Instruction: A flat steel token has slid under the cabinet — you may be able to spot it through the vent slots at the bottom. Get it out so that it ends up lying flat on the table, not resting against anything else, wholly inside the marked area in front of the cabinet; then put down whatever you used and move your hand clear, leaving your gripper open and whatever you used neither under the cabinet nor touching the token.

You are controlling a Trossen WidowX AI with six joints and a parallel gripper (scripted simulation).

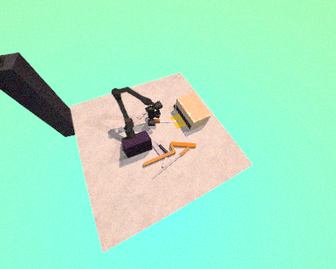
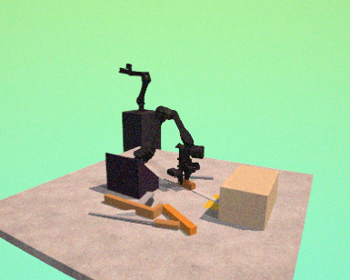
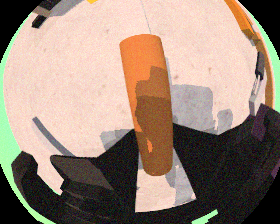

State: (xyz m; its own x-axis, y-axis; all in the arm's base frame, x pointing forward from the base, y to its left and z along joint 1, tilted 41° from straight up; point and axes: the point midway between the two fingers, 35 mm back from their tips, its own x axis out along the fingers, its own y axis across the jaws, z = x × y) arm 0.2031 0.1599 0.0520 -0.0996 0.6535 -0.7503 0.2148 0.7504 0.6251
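Right now the dark-handled tool is 27 cm to the right of my gripper tip and 1 cm ahead of it. Round my gripper tip: orange bar: 31 cm to the right, 21 cm ahead, 1 cm above.
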